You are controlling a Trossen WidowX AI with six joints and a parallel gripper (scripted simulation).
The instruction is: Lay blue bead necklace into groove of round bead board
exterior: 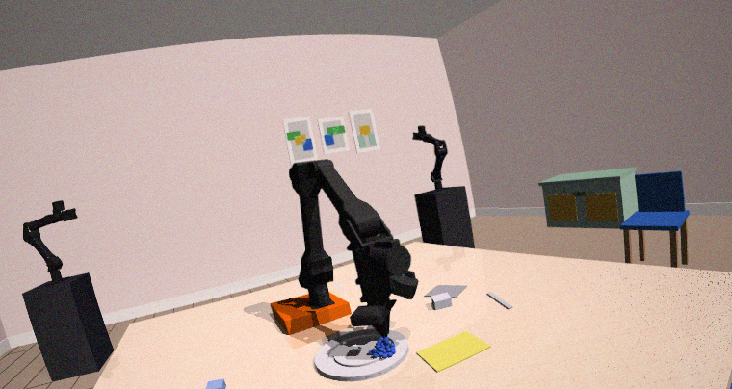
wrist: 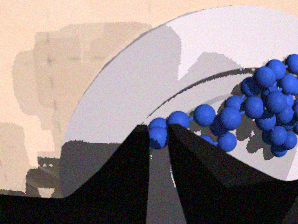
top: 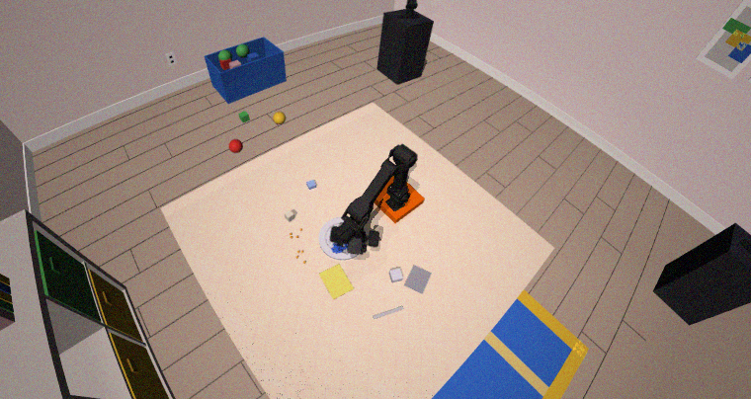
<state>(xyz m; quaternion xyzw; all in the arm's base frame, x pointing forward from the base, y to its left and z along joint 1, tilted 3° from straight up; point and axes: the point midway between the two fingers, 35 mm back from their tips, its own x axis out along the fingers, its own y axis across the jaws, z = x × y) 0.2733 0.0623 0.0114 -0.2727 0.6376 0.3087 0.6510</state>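
My gripper tip is 70 mm to the left of the round bead board, 10 mm short of it and 10 mm above it. Also, from my gripper tip: yellow sheet: 140 mm ahead, 80 mm to the left, 20 mm below; then small grey block: 200 mm to the left, 70 mm behind, 10 mm below; then grey sheet: 260 mm to the left, 130 mm behind, 20 mm below.
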